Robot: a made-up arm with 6 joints. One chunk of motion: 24 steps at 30 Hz.
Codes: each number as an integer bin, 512 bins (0 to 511) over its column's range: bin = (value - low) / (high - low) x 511, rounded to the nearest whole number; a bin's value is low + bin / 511 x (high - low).
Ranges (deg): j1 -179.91..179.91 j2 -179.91..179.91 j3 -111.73..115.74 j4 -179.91..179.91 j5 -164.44..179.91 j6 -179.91..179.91
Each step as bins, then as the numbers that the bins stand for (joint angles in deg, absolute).
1 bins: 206 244 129 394 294 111
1 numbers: -34.86 -8.10 -54.31 97.52 33.68 -101.75
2 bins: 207 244 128 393 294 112
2 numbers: -34.15 -8.10 -54.75 96.82 33.68 -101.05
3 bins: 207 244 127 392 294 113
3 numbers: -34.15 -8.10 -55.20 96.12 33.68 -100.34
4 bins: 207 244 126 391 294 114
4 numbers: -34.15 -8.10 -55.64 95.41 33.68 -99.64
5 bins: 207 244 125 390 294 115
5 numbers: -34.15 -8.10 -56.09 94.71 33.68 -98.93
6 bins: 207 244 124 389 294 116
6 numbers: -34.15 -8.10 -56.53 94.00 33.68 -98.23
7 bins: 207 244 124 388 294 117
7 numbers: -34.15 -8.10 -56.53 93.30 33.68 -97.52
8 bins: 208 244 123 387 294 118
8 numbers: -33.45 -8.10 -56.98 92.60 33.68 -96.82
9 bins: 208 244 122 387 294 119
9 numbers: -33.45 -8.10 -57.42 92.60 33.68 -96.12
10 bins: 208 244 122 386 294 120
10 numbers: -33.45 -8.10 -57.42 91.89 33.68 -95.41
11 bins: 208 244 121 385 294 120
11 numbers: -33.45 -8.10 -57.87 91.19 33.68 -95.41
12 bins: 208 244 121 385 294 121
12 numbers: -33.45 -8.10 -57.87 91.19 33.68 -94.71
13 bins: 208 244 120 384 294 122
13 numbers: -33.45 -8.10 -58.31 90.48 33.68 -94.00
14 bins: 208 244 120 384 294 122
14 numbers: -33.45 -8.10 -58.31 90.48 33.68 -94.00
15 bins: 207 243 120 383 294 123
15 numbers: -34.15 -8.80 -58.31 89.78 33.68 -93.30
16 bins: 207 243 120 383 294 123
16 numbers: -34.15 -8.80 -58.31 89.78 33.68 -93.30
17 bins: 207 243 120 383 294 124
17 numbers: -34.15 -8.80 -58.31 89.78 33.68 -92.60
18 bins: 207 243 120 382 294 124
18 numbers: -34.15 -8.80 -58.31 89.07 33.68 -92.60
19 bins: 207 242 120 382 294 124
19 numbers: -34.15 -9.51 -58.31 89.07 33.68 -92.60
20 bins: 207 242 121 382 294 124
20 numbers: -34.15 -9.51 -57.87 89.07 33.68 -92.60
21 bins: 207 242 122 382 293 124
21 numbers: -34.15 -9.51 -57.42 89.07 33.01 -92.60
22 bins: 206 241 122 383 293 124
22 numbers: -34.86 -10.21 -57.42 89.78 33.01 -92.60
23 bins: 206 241 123 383 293 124
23 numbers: -34.86 -10.21 -56.98 89.78 33.01 -92.60
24 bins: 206 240 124 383 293 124
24 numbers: -34.86 -10.91 -56.53 89.78 33.01 -92.60
